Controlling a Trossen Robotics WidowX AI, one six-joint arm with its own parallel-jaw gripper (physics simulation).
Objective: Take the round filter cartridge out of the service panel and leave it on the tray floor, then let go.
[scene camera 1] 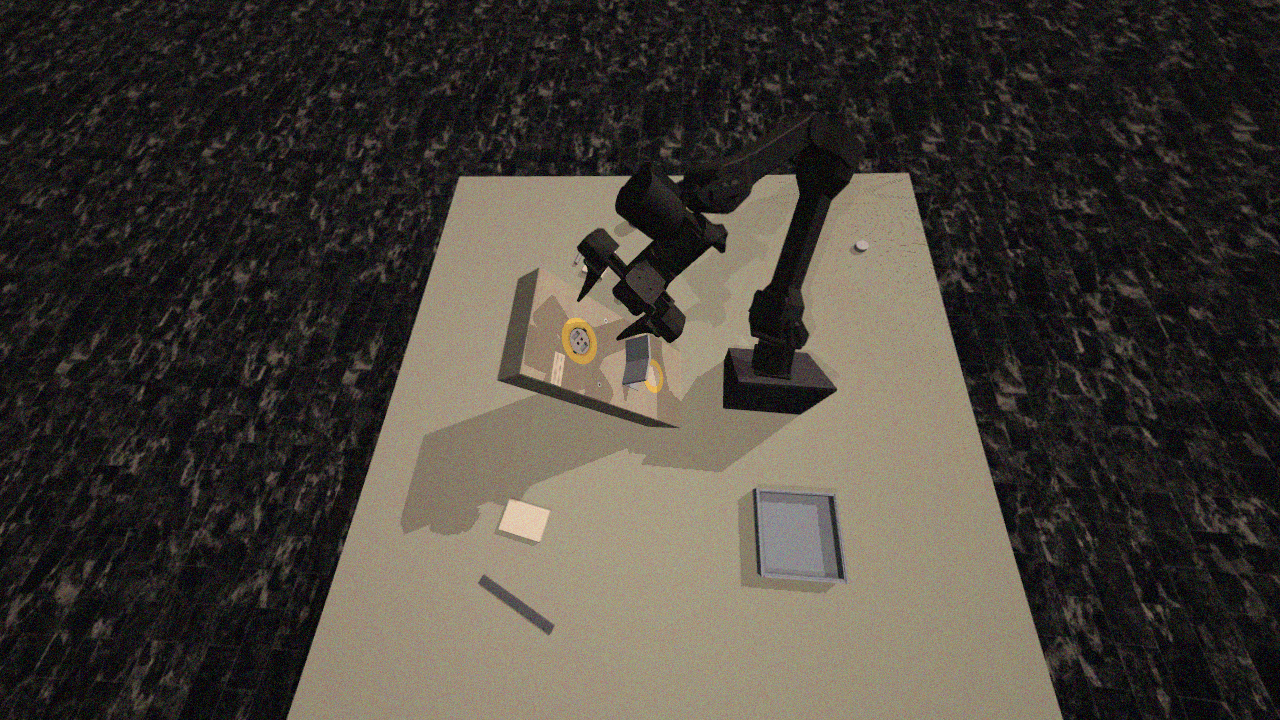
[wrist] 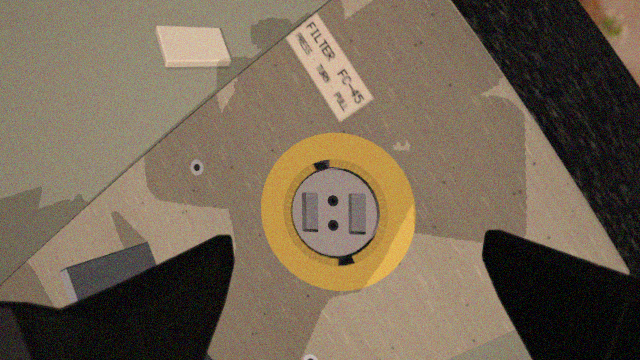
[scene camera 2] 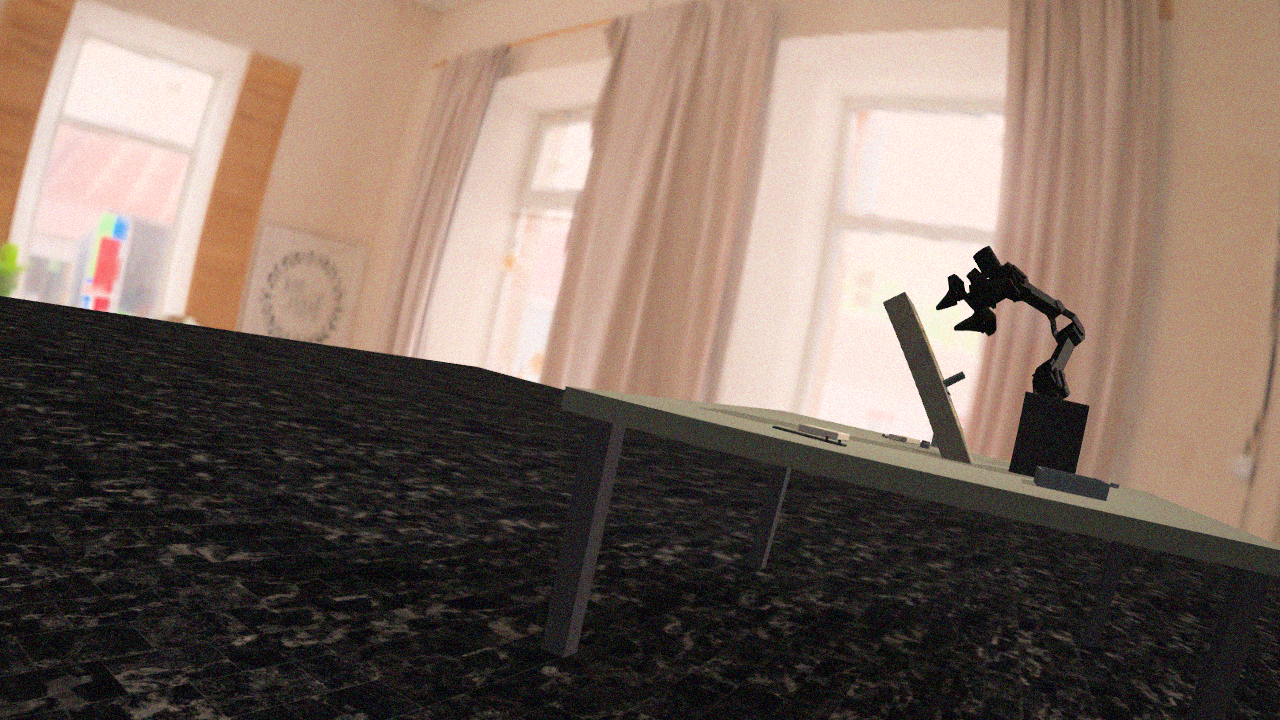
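Note:
The round grey filter cartridge (scene camera 1: 580,340) (wrist: 333,212) sits in a yellow ring (wrist: 280,210) on the tilted service panel (scene camera 1: 520,331) (scene camera 2: 926,376) (wrist: 450,150). Its face shows two rectangular recesses and two dark holes; two dark notches show at the ring's inner edge. My gripper (scene camera 1: 599,319) (scene camera 2: 947,318) (wrist: 358,246) is open wide and empty, held off the panel's face. In the wrist view its fingers stand to the left and right of the yellow ring, apart from the cartridge. The grey tray (scene camera 1: 796,537) (scene camera 2: 1071,483) lies on the table, at the lower right in scene camera 1.
A grey flap (scene camera 1: 637,358) (wrist: 112,270) sticks out from the panel near a second yellow ring. A cream block (scene camera 1: 524,520) (wrist: 195,46) and a dark bar (scene camera 1: 516,604) lie on the table. A small white disc (scene camera 1: 861,246) lies at the far right. The arm's base (scene camera 1: 774,380) stands beside the panel.

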